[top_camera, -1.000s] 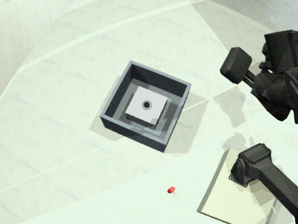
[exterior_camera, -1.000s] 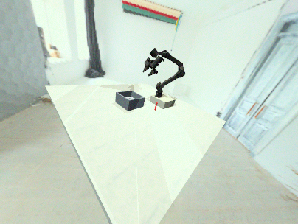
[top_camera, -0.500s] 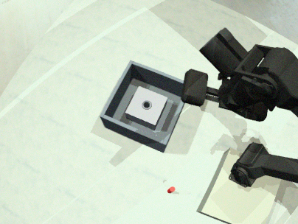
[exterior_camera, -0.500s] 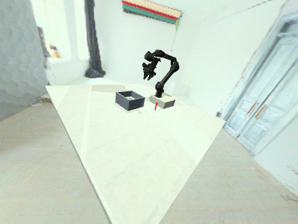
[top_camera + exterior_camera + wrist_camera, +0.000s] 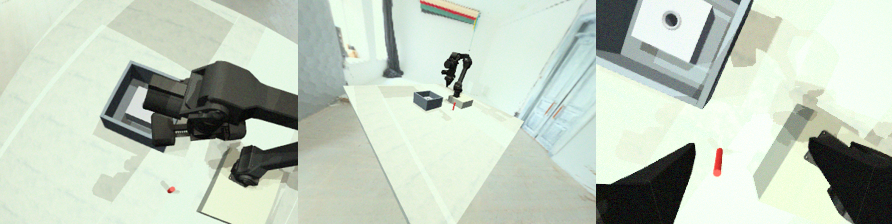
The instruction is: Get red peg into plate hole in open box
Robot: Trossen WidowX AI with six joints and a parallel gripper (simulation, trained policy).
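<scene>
Right now my gripper tip is 160 mm above the red peg, 110 mm to the right of it and 20 mm past it. From my gripper tip the other things lie so: light grey plate (160 mm ahead, 150 mm below, 60 mm to the right); then dark grey box (170 mm below, 160 mm ahead, 60 mm to the right).
</scene>
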